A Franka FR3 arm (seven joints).
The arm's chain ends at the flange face. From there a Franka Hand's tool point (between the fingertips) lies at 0.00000 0.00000 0.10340 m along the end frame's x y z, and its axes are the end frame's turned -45 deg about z.
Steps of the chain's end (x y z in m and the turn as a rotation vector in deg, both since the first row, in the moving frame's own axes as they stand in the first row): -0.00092 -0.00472 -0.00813 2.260 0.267 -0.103; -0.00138 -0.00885 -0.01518 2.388 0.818 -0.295; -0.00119 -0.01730 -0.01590 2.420 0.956 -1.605; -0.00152 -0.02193 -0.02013 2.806 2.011 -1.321; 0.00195 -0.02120 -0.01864 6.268 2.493 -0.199
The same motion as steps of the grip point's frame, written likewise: 0.00591 -0.00653 -0.00821 1.409 1.787 -0.103; 0.00937 -0.00925 -0.01528 1.110 2.267 -0.295; 0.01567 -0.01500 -0.01601 1.035 2.387 -1.605; 0.02056 -0.01767 -0.02032 0.562 3.406 -1.321; 0.02752 -0.01844 -0.01936 2.669 6.195 -0.199
